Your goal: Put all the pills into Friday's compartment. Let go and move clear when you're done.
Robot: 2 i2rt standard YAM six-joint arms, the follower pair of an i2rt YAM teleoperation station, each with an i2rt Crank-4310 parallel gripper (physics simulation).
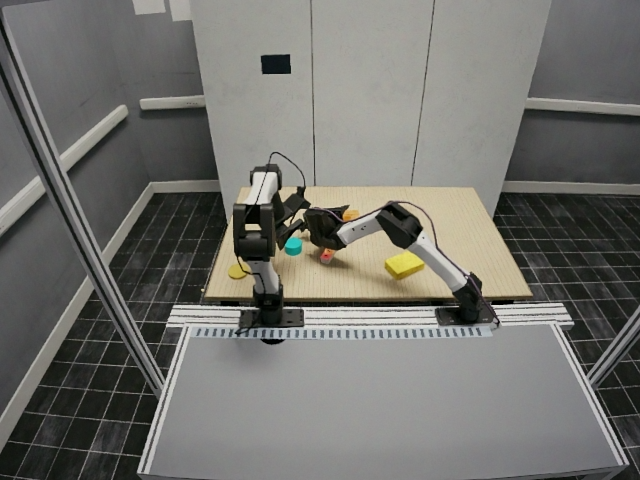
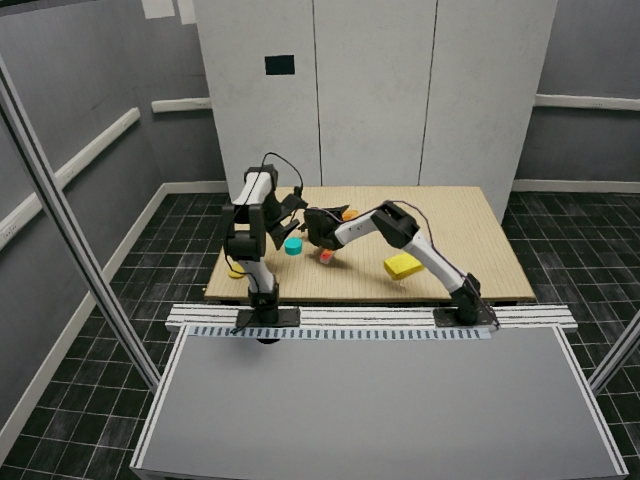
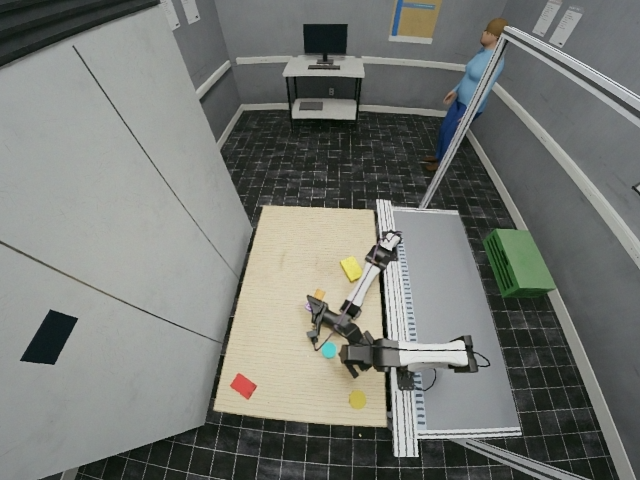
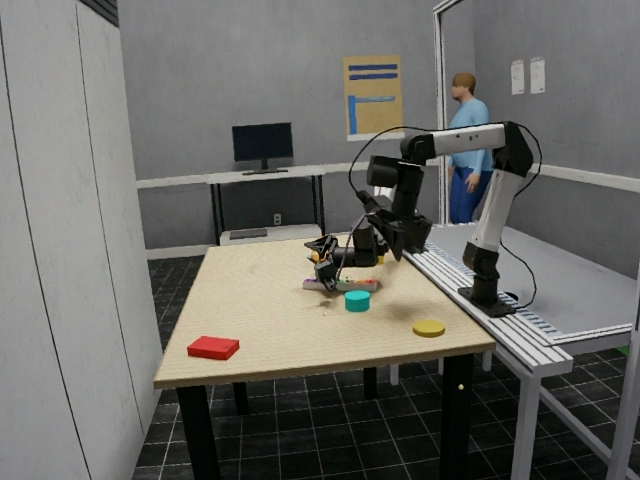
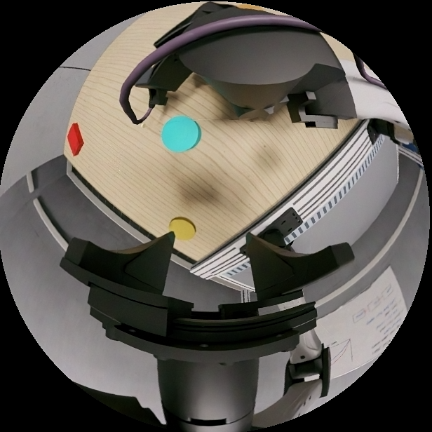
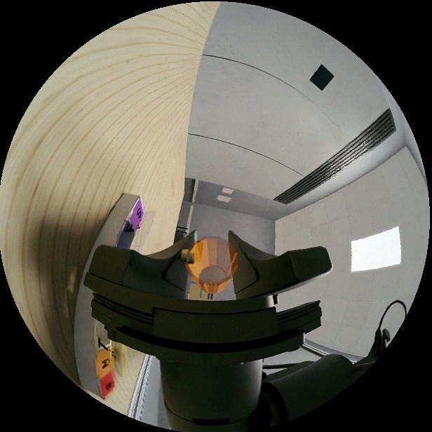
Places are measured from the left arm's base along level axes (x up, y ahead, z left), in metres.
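Where they show: left gripper, fingertip midpoint: (image 2: 271, 242) (image 4: 408, 257); right gripper, fingertip midpoint: (image 1: 349, 209) (image 2: 349, 209) (image 3: 307, 295) (image 4: 305, 250); left arm's base at its link origin: (image 1: 272, 319) (image 2: 268, 319) (image 4: 484, 302); right arm's base at its link origin: (image 1: 466, 317) (image 2: 465, 318) (image 4: 410, 247).
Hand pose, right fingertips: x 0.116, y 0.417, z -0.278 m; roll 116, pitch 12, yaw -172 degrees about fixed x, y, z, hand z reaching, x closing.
Things, the pixels of their top centre, and the offset from my right fingertips.
- orange see-through pill bottle at its top centre: (image 4: 320, 238) (image 2: 347, 208) (image 1: 347, 209) (image 3: 317, 296) dx +0.033, dy -0.044, dz +0.013 m
- organizer at its top centre: (image 4: 337, 271) dx -0.053, dy -0.078, dz +0.064 m
- loose pill at its top centre: (image 4: 324, 312) dx -0.098, dy -0.004, dz +0.240 m
- pale speck at its top centre: (image 3: 360, 435) dx -0.170, dy -0.222, dz +0.546 m
- cyan disc at its top centre: (image 4: 357, 294) (image 1: 292, 242) (image 2: 292, 242) (image 3: 329, 349) dx -0.073, dy -0.094, dz +0.215 m
- yellow disc at its top centre: (image 4: 428, 325) (image 1: 237, 270) (image 2: 237, 269) (image 3: 357, 399) dx -0.095, dy -0.208, dz +0.406 m
- red block at its top centre: (image 4: 212, 343) (image 3: 242, 385) dx -0.087, dy +0.261, dz +0.367 m
- yellow block at its top centre: (image 2: 404, 261) (image 1: 405, 261) (image 3: 352, 267) dx -0.074, dy -0.215, dz -0.175 m
My right gripper (image 6: 212, 231) is shut on an orange see-through pill bottle (image 6: 212, 262) (image 1: 351, 214) (image 3: 318, 295) (image 4: 314, 255), held tipped above the pill organizer. A tan pill (image 6: 188, 256) shows at the bottle's low side. The organizer (image 4: 338, 286) stands on the table with coloured, lettered lids; its F label (image 6: 129, 229) is beside the purple end (image 6: 138, 213). Friday's inside and any pills in it are hidden. One loose pill (image 4: 324, 313) (image 5: 143, 126) lies on the table. Another pale speck (image 3: 360, 435) is on the floor. My left gripper (image 5: 210, 233) is open and empty, above the table's near side.
A cyan disc (image 1: 293, 246) (image 5: 180, 134) stands beside the right gripper. A yellow disc (image 3: 357, 399), a red block (image 3: 243, 385) and a yellow block (image 3: 351, 268) lie farther off on the table. The left arm (image 4: 408, 186) hangs close to the right arm. A person (image 4: 467, 149) stands beyond the frame.
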